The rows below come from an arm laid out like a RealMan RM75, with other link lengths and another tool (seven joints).
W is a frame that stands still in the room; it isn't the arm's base.
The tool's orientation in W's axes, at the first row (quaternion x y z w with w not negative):
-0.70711 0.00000 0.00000 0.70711
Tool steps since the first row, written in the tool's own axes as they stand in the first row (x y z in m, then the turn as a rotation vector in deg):
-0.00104 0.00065 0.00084 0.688 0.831 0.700
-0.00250 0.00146 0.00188 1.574 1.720 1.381
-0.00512 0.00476 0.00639 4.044 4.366 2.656
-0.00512 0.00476 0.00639 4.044 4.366 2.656
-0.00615 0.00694 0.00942 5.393 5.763 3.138
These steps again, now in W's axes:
-0.00104 0.00084 -0.00065 0.688 0.700 -0.831
-0.00250 0.00188 -0.00146 1.574 1.381 -1.720
-0.00512 0.00639 -0.00476 4.044 2.656 -4.366
-0.00512 0.00639 -0.00476 4.044 2.656 -4.366
-0.00615 0.00942 -0.00694 5.393 3.138 -5.763

